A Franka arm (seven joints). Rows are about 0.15 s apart.
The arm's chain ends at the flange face. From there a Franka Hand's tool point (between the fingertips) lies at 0.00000 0.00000 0.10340 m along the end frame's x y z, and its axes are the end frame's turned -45 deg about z.
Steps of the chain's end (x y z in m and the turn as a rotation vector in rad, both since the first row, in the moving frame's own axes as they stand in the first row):
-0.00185, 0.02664, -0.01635, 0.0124, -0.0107, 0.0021
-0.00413, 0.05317, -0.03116, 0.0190, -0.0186, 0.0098
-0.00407, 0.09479, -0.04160, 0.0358, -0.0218, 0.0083
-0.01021, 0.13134, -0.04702, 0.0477, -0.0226, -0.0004
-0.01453, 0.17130, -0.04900, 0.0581, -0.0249, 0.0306
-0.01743, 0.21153, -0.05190, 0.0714, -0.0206, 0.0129
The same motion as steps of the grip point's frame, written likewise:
-0.02002, 0.01584, -0.01636, 0.0163, 0.0012, 0.0021
-0.04047, 0.03193, -0.03120, 0.0266, 0.0003, 0.0098
-0.06886, 0.05994, -0.04169, 0.0407, 0.0099, 0.0083
-0.09826, 0.08051, -0.04716, 0.0497, 0.0177, -0.0004
-0.12888, 0.10483, -0.04921, 0.0587, 0.0235, 0.0306
-0.15815, 0.13055, -0.05219, 0.0651, 0.0359, 0.0129

